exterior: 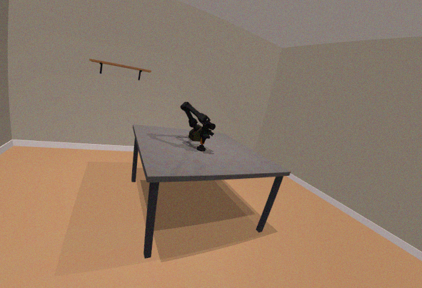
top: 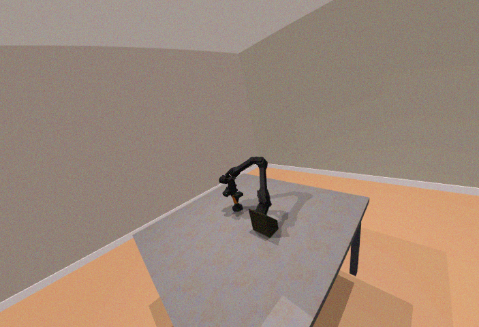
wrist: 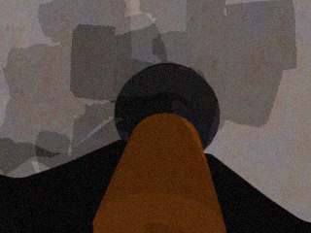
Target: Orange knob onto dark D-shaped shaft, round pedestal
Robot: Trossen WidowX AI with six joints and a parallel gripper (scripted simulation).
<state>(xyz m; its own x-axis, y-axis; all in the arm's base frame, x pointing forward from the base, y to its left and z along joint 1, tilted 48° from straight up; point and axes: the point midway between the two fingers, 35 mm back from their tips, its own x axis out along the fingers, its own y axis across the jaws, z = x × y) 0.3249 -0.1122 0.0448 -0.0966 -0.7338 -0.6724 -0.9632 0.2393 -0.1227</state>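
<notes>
My gripper tip is now 4 cm above the pedestal with shaft. From my gripper tip the other things lie so: orange knob (2 cm above).
</notes>
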